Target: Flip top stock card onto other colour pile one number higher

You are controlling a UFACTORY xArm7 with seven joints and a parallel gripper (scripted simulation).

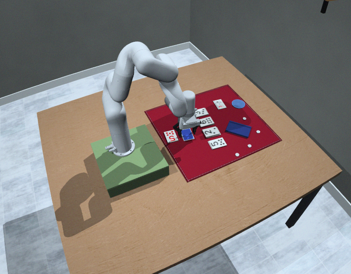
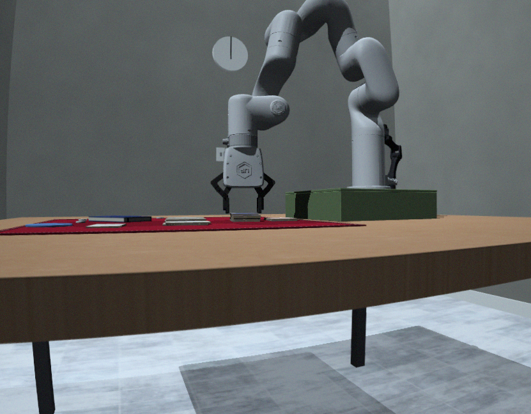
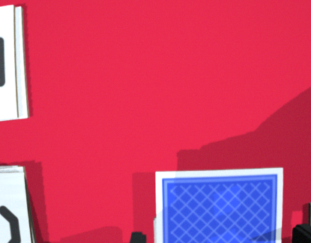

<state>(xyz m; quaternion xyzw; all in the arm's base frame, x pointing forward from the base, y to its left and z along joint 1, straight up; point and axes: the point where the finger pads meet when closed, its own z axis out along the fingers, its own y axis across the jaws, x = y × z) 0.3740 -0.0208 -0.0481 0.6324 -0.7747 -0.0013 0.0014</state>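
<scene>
Right now my hand is 30 mm to the right of the card and 20 mm above it. From my hand the other things lie so: red mat (180 mm ahead, 20 mm to the left, 40 mm below).
</scene>
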